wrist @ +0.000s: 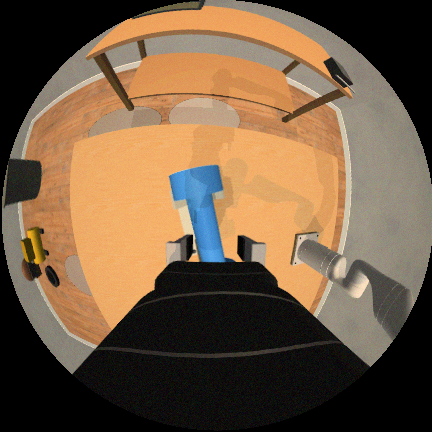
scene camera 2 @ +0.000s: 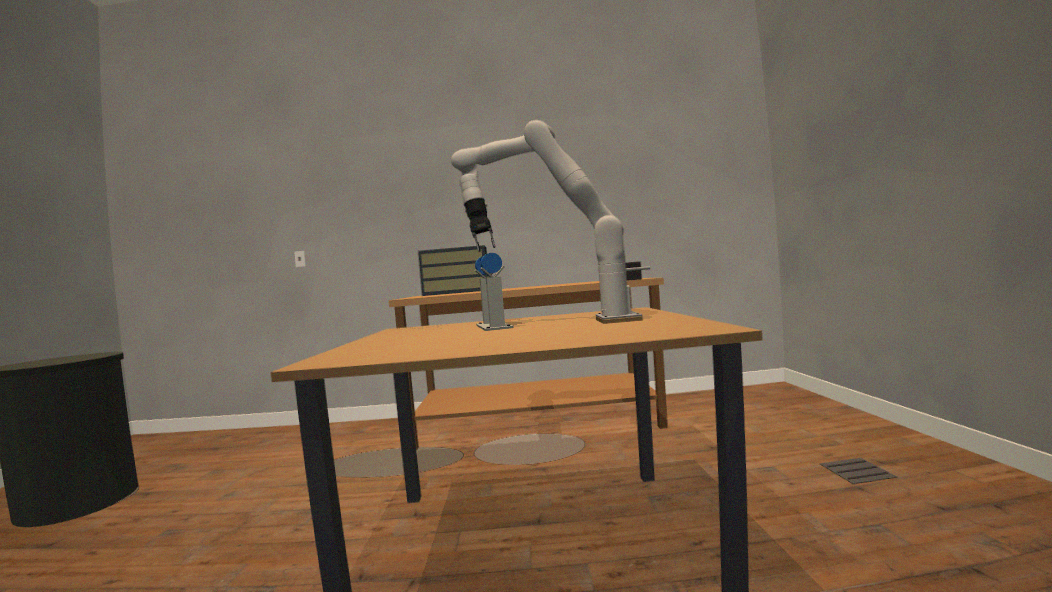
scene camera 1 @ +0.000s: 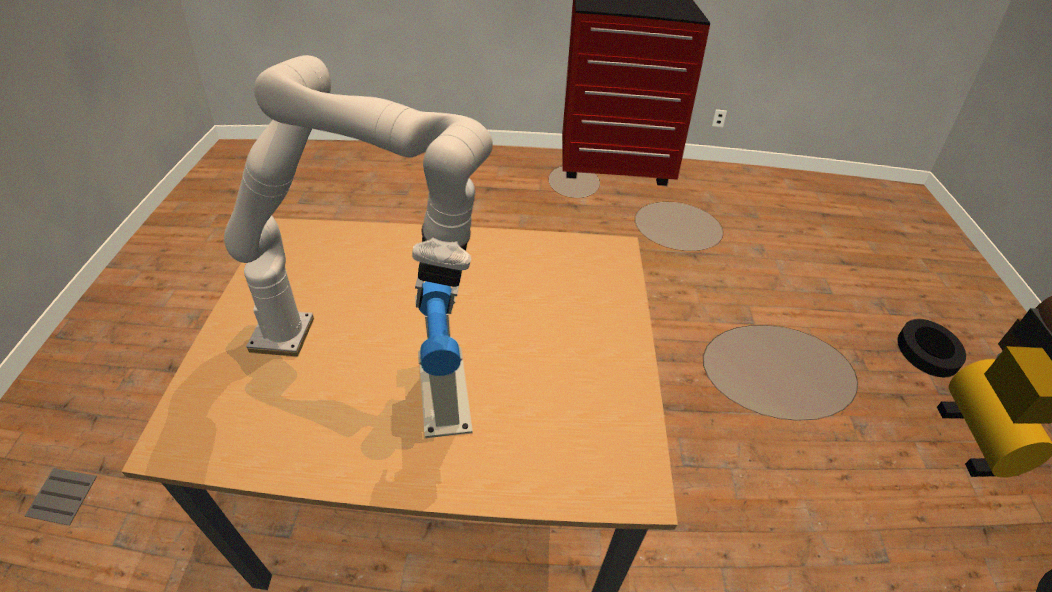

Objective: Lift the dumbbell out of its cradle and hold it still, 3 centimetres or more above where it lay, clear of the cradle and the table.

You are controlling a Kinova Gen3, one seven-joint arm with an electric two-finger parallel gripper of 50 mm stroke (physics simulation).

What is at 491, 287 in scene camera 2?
A grey cradle.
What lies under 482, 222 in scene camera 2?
My gripper.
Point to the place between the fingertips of my gripper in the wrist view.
214, 243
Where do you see a blue dumbbell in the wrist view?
At 196, 184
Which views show my gripper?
The wrist view, scene camera 2 and scene camera 1: all of them.
